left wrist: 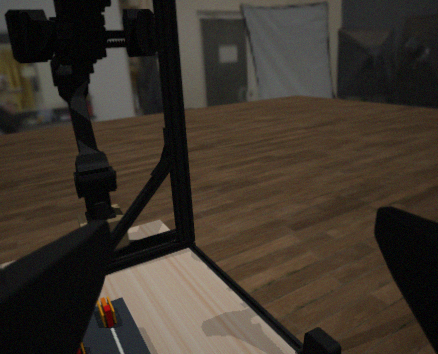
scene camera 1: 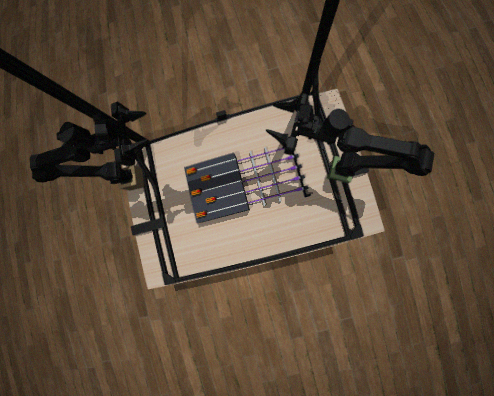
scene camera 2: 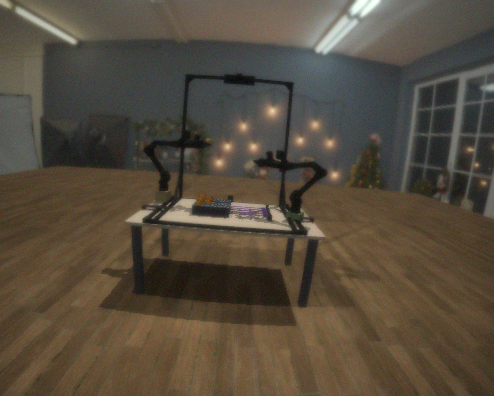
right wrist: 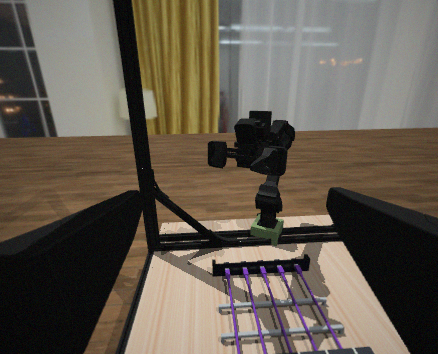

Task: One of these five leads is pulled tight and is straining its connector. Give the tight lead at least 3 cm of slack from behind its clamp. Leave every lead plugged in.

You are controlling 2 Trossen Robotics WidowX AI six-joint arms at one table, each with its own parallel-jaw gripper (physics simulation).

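Frame: origin at the left arm's base, x back, y right, z up, level; metres.
Seen in the pictures: left gripper, fingertip midpoint: (left wrist: 242, 226) (scene camera 1: 269, 117) (scene camera 2: 256, 160) (right wrist: 230, 165); right gripper, fingertip midpoint: (left wrist: 95, 25) (scene camera 1: 146, 126) (scene camera 2: 210, 144) (right wrist: 234, 198); left arm's base, link origin: (scene camera 1: 343, 168) (scene camera 2: 295, 212) (right wrist: 267, 222); right arm's base, link origin: (left wrist: 100, 215) (scene camera 1: 126, 176) (scene camera 2: 163, 190).
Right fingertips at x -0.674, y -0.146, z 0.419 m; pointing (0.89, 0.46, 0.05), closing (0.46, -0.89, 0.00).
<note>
Pixels of each thing's top centre, then the offset from my right fingertips to it. "pt": a spot on its surface instead. Level surfaces: height alone.
- black connector strip, surface spot: (scene camera 1: 301, 175) (scene camera 2: 268, 212) pt dx +0.501, dy +0.070, dz -0.444 m
- clamp, surface spot: (scene camera 1: 201, 214) pt dx +0.112, dy -0.231, dz -0.387 m
- table, surface height: dz -0.476 m
Five purple leads (scene camera 1: 290, 192) (scene camera 2: 255, 211) (right wrist: 230, 290) run from a black connector strip (scene camera 1: 301, 175) (scene camera 2: 269, 213) (right wrist: 237, 269) to a dark block (scene camera 1: 220, 181) (scene camera 2: 211, 210). Their plugs sit at the strip in the right wrist view. White lines continue across the block to orange-red clamps, such as one clamp (scene camera 1: 201, 214) at the block's lower left. I cannot tell which lead is tight. My left gripper (scene camera 1: 273, 118) (left wrist: 242, 226) is open and empty, raised near the strip's upper end. My right gripper (scene camera 1: 145, 128) (right wrist: 234, 198) is open and empty, raised left of the block.
Two grey bars (scene camera 1: 275, 182) (right wrist: 315, 301) cross the leads between block and strip. A black frame (scene camera 1: 260, 261) (left wrist: 176, 150) (right wrist: 134, 100) borders the table (scene camera 1: 280, 225) and rises in posts. The left arm's green base (scene camera 1: 341, 170) (right wrist: 266, 229) is beyond the strip.
</note>
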